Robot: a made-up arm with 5 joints.
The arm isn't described. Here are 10 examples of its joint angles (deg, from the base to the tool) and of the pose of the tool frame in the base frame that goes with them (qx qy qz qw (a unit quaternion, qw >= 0); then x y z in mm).
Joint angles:
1: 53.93 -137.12 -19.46 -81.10 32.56
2: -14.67 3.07 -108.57 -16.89 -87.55
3: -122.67 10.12 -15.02 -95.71 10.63
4: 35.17 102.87 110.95 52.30 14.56
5: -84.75 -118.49 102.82 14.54 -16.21
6: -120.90 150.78 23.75 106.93 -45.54
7: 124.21 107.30 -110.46 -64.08 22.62
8: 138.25 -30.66 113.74 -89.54 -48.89
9: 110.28 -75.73 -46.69 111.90 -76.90
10: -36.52 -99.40 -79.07 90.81 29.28
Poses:
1: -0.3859 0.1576 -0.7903 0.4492 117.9 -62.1 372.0
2: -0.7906 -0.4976 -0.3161 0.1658 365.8 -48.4 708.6
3: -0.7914 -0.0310 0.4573 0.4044 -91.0 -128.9 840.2
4: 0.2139 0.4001 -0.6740 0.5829 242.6 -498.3 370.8
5: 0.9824 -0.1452 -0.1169 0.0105 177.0 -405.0 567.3
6: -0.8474 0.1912 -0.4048 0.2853 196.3 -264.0 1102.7
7: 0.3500 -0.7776 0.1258 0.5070 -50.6 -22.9 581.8
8: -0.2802 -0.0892 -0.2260 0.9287 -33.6 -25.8 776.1
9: -0.2244 0.6645 0.5489 0.4548 -162.4 -459.1 358.7
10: -0.4407 0.4659 0.5880 0.4930 -37.6 327.7 430.7
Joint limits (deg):
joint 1: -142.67..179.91
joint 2: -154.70..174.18
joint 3: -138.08..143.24
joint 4: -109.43..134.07
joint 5: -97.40..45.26
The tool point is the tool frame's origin. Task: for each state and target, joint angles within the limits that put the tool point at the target. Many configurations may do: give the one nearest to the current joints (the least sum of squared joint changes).
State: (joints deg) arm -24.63 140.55 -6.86 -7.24 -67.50
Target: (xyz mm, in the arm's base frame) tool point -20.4 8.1 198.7
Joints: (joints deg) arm 32.69 115.06 1.80 -18.15 -66.68
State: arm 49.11 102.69 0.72 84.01 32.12
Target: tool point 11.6 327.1 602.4
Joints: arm 11.90 114.06 -38.21 73.69 28.93
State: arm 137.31 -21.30 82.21 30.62 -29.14
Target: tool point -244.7 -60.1 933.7
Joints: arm 109.08 -4.76 113.82 10.07 -27.52
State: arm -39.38 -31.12 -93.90 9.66 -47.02
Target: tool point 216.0 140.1 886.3
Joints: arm -38.36 -14.62 -53.78 -10.55 -48.54
